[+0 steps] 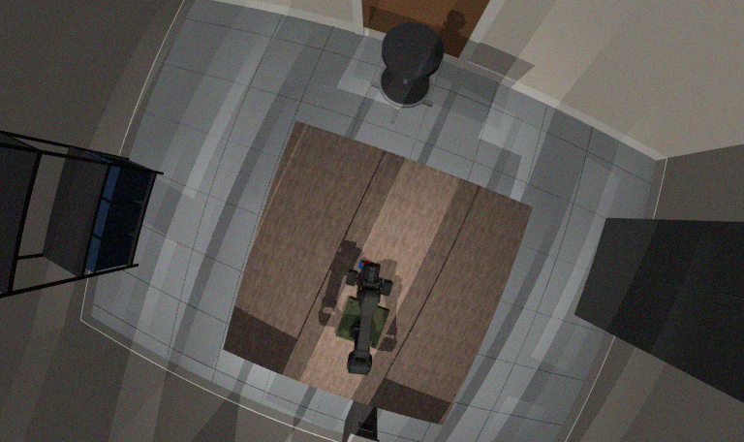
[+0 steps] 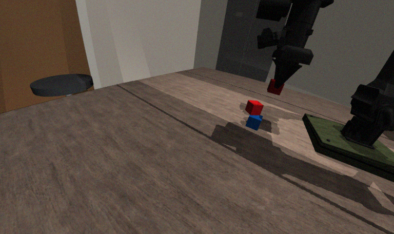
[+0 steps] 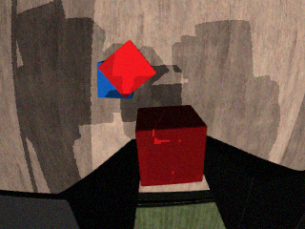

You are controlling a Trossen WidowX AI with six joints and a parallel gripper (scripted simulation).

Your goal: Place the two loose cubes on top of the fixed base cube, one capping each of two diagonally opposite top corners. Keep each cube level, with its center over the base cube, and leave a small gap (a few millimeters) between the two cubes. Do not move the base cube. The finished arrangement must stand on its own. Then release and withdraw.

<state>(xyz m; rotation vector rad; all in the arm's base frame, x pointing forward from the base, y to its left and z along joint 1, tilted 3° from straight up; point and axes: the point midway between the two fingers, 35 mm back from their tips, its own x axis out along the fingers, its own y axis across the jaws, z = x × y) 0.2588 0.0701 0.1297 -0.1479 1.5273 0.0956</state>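
My gripper tip is now 100 mm above the blue cube, 50 mm to the right of it and 20 mm short of it.
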